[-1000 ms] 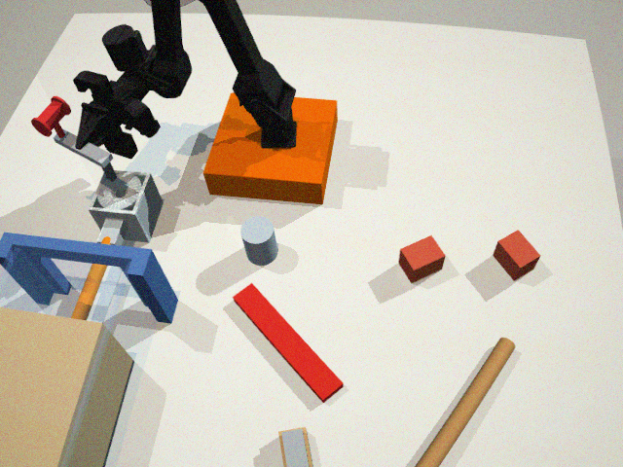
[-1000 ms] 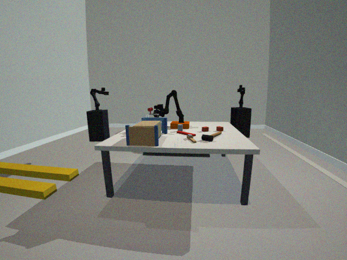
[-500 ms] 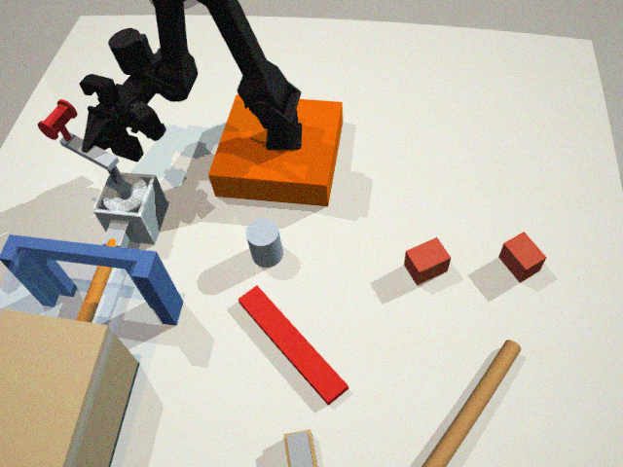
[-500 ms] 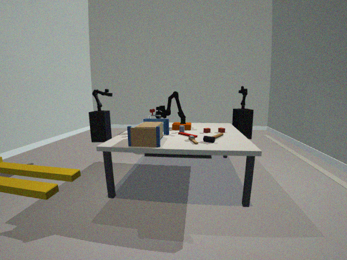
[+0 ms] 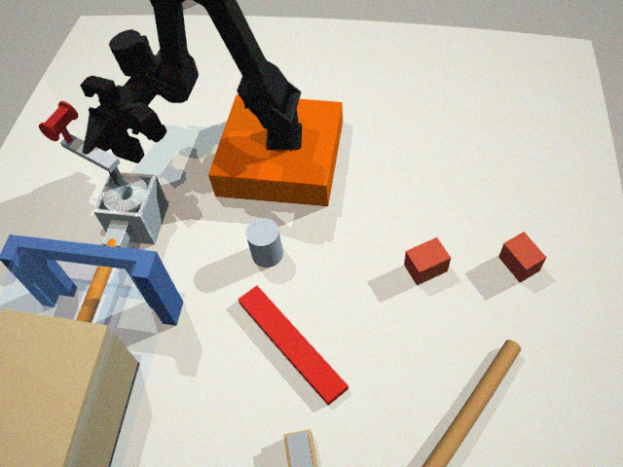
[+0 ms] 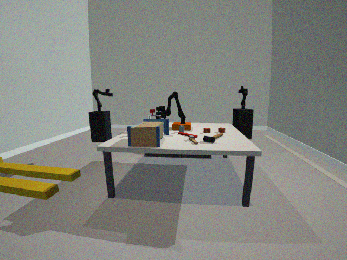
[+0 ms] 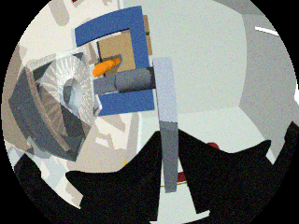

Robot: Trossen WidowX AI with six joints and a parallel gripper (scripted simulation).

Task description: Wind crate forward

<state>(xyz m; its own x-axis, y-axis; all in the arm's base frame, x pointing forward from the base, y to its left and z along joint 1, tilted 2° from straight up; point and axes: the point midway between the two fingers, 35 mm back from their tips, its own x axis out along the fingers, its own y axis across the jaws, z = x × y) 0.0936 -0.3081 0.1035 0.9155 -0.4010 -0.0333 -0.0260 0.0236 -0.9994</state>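
My gripper tip is now 10 mm to the left of the winch handle, 10 mm below it and 10 mm past it. From my gripper tip the other things lie so: red knob: 40 mm to the right, 40 mm above, 30 mm behind; flat red bar: 340 mm to the left, 270 mm ahead, 160 mm below; grey winch: 140 mm below, 40 mm to the left.
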